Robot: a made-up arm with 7 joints.
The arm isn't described. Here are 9 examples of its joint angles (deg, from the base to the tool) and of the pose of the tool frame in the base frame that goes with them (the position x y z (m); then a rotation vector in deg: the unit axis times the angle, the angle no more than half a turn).
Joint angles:
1: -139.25 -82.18 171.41 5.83 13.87 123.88 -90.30
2: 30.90 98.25 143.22 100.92 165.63 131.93 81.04
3: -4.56 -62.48 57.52 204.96 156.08 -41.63 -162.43
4: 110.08 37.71 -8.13 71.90 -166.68 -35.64 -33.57
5: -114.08 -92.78 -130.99 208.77 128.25 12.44 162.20
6: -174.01 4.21 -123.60 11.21 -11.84 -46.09 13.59
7: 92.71 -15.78 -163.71 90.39 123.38 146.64 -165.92
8: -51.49 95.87 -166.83 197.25 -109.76 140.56 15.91
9: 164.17 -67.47 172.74 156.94 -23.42 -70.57 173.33
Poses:
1: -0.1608 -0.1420 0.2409 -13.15 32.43 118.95
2: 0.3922 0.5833 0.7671 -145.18 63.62 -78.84
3: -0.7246 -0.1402 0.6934 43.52 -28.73 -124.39
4: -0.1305 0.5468 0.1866 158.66 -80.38 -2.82
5: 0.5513 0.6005 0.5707 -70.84 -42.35 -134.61
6: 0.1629 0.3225 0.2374 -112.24 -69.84 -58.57
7: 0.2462 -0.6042 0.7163 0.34 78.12 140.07
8: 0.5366 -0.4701 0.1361 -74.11 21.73 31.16
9: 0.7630 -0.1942 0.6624 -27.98 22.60 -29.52
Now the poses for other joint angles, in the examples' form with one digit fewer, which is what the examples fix.
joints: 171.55 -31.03 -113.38 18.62 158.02 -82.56 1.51
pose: 0.063 0.221 0.224 82.4 -77.7 29.2
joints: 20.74 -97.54 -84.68 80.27 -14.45 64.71 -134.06
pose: -0.022 -0.710 0.437 98.7 53.6 94.6
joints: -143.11 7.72 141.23 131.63 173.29 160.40 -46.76
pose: 0.207 -0.063 1.191 41.7 -113.4 -33.0
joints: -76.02 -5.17 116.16 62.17 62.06 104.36 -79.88
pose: 0.404 0.437 0.492 -64.6 -89.6 18.9
